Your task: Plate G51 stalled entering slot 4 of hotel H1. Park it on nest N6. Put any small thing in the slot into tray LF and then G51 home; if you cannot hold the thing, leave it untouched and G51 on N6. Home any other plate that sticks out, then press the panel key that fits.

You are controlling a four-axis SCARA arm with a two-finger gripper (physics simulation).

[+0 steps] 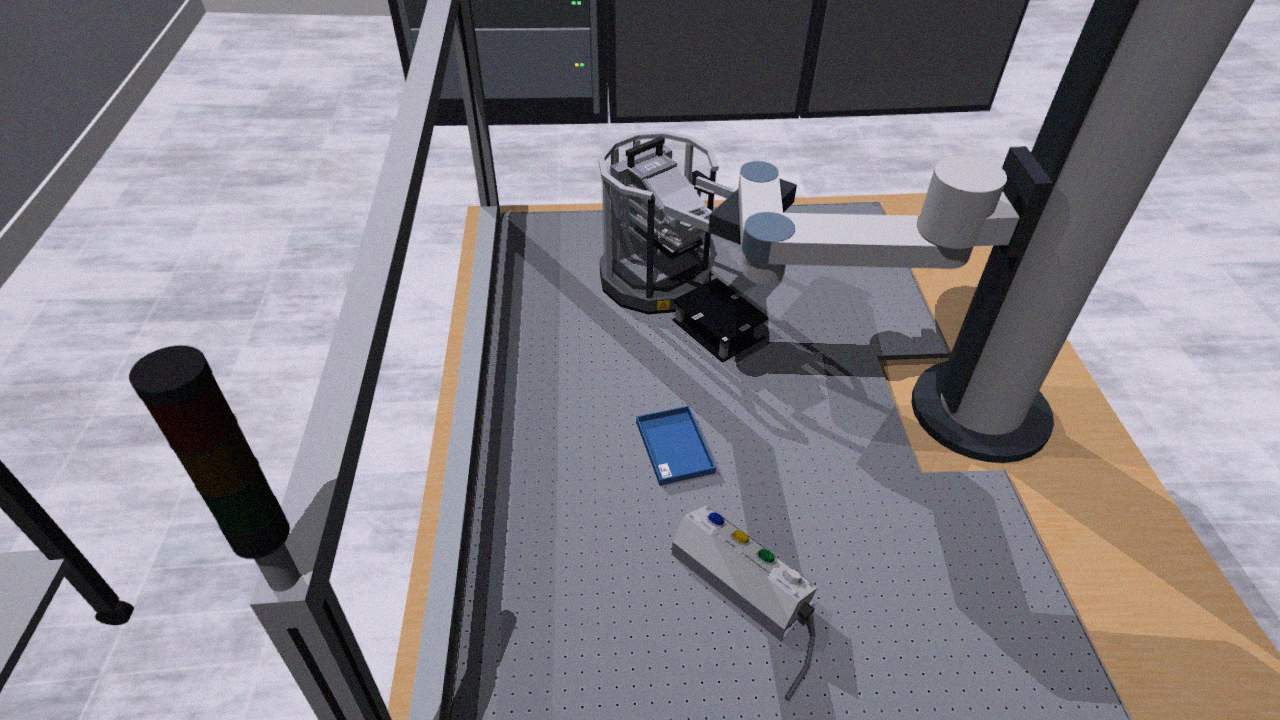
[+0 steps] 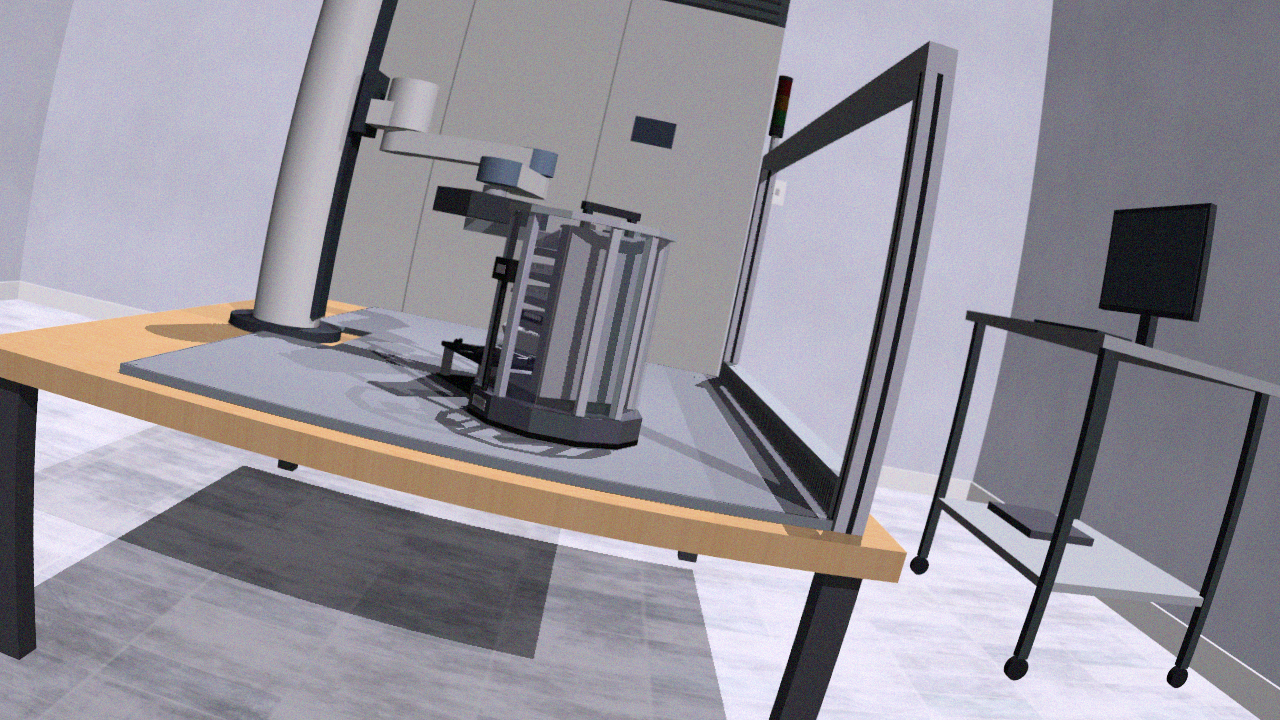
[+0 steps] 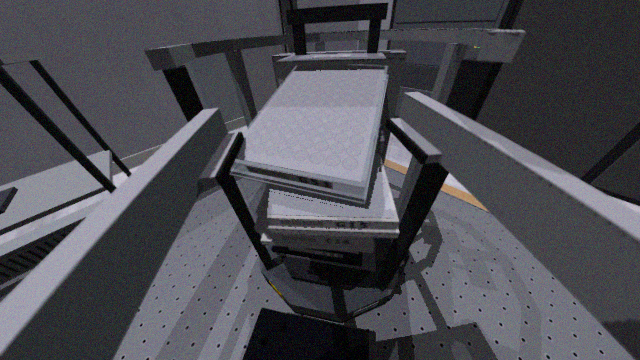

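Where they show: gripper, between the fingertips: (image 1: 681, 194) (image 3: 315, 115); arm's base, origin of its link: (image 1: 979, 411) (image 2: 284, 330).
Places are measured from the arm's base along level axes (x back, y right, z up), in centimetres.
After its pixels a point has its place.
Note:
My gripper (image 1: 699, 198) @(x -55.5, y 36.8, z 27.3 cm) (image 3: 315, 115) @(x -55.5, y 36.8, z 27.3 cm) is open, its fingers on either side of plate G51 (image 3: 317, 125) @(x -55.2, y 36.7, z 26.8 cm) at the front of hotel H1 (image 1: 623, 288) @(x -67.4, y 33.6, z 6.0 cm) (image 2: 554, 426) @(x -60.8, y 55.0, z 3.5 cm) (image 3: 320, 303) @(x -53.1, y 33.5, z 5.3 cm). G51 is a pale lidded plate, skewed, its front-left corner close to the left fingertip; a wider gap shows at the right. Its label is blurred. Plate G15 (image 3: 335, 207) @(x -52.0, y 34.7, z 23.3 cm) shows below it, its front reaching forward; plate C16 (image 3: 325, 243) @(x -52.5, y 34.3, z 19.2 cm) is under that. The slot's inside is hidden. A black nest (image 1: 720, 315) @(x -47.8, y 22.4, z 7.3 cm) (image 3: 305, 337) @(x -51.5, y 29.8, z 7.3 cm), probably N6, stands before the hotel. Blue tray LF (image 1: 677, 445) @(x -59.2, y -6.9, z 1.5 cm) lies farther forward.
The key panel (image 1: 738, 582) @(x -52.9, y -38.4, z 6.4 cm) has blue, yellow, green and white keys and a cable. The arm's column (image 1: 1029, 358) @(x -0.7, y -7.4, z 21.8 cm) (image 2: 304, 179) @(x -1.0, y 7.5, z 30.7 cm) stands at one side of the table, a framed guard (image 1: 358, 295) @(x -99.0, y -33.5, z 62.0 cm) (image 2: 895, 295) @(x -97.2, y 70.0, z 29.3 cm) at the other. The hotel's posts and top handle (image 3: 337, 12) @(x -61.7, y 45.9, z 32.7 cm) are near the fingers.

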